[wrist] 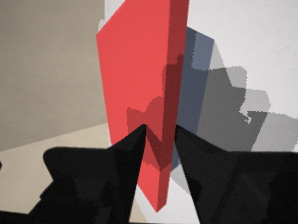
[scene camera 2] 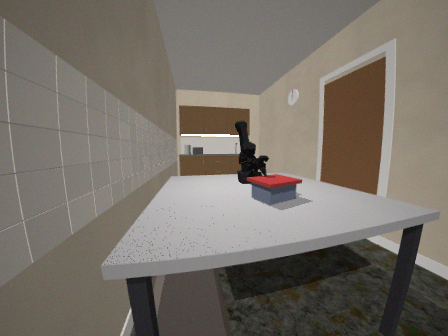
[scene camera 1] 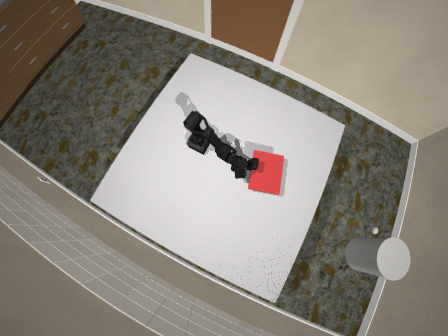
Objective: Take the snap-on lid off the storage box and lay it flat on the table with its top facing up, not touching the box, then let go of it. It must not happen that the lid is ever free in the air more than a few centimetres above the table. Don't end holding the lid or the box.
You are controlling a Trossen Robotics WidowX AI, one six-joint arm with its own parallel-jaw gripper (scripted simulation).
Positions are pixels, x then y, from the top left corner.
Labels:
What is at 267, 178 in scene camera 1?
A red lid.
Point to a red lid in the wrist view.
At 141, 57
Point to a storage box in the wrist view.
198, 49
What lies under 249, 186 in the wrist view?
My gripper.

